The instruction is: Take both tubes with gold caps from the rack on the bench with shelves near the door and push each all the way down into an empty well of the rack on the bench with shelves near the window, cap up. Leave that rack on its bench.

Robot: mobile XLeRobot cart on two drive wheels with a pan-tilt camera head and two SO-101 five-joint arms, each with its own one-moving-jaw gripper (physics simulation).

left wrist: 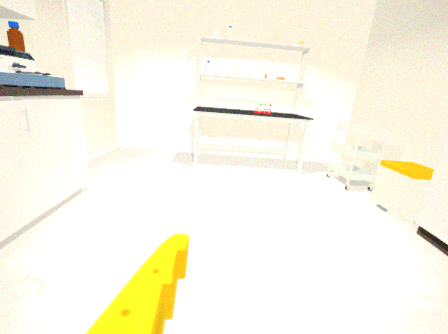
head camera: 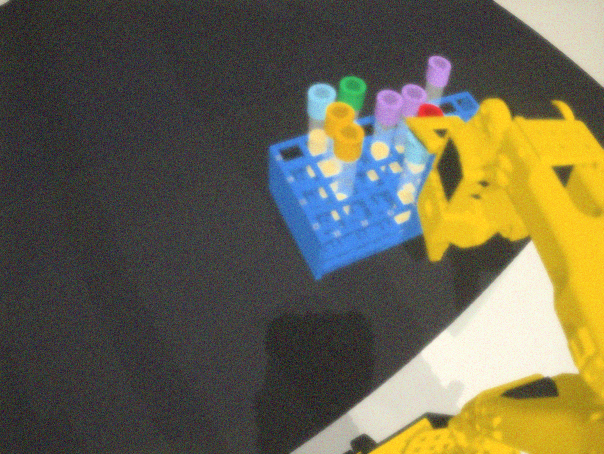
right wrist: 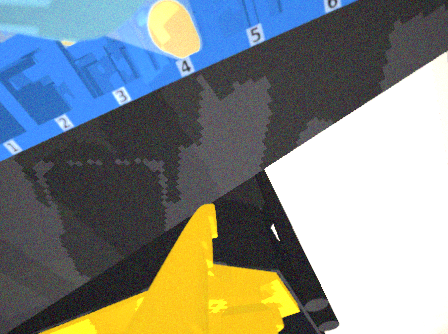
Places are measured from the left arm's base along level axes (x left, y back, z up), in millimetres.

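Pixels of known places: left hand at its tool point: [left wrist: 187, 250]; right hand at its tool point: [head camera: 437, 254] [right wrist: 215, 215]; right arm's base at its link origin: [right wrist: 244, 303].
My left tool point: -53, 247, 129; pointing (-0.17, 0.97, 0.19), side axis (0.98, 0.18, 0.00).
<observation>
For each thing: its top centre in the pictures, then the offset to it from my left tool point, as dx, dy, dz. "pt": a spot on its surface instead. Level surfaces: height alone.
- blue rack at its top centre: [head camera: 409, 152] -355, -490, -85
- dark bench top at its surface level: dz -142
- light blue-capped tube at its top centre: [head camera: 422, 138] -330, -462, -23
- distant shelved bench at its surface level: dz -144
- red cap at a spot on its surface: [head camera: 430, 110] pt -354, -480, -23
Two tubes with gold caps, one [head camera: 340, 120] behind the other [head camera: 348, 142], stand upright near the left end of a blue rack [head camera: 295, 220] [right wrist: 150, 82] on a dark bench top [head camera: 150, 225]. My right gripper [head camera: 421, 189] [right wrist: 209, 207] is open and empty, with its jaws over the right part of the rack, beside a light blue-capped tube [head camera: 416, 150] [right wrist: 75, 17]. One jaw shows in the right wrist view. My left gripper [left wrist: 183, 238] is fully open and empty, facing the room. A small red rack [left wrist: 263, 112] with tubes stands on a distant shelved bench [left wrist: 225, 111].
Near the gold caps stand tubes with light blue [head camera: 321, 102], green [head camera: 352, 92] and purple [head camera: 389, 107] caps. A red cap [head camera: 430, 110] is partly behind the right gripper. The left wrist view shows a white cabinet [left wrist: 45, 160], a cart [left wrist: 356, 150] and a yellow-lidded bin [left wrist: 397, 192].
</observation>
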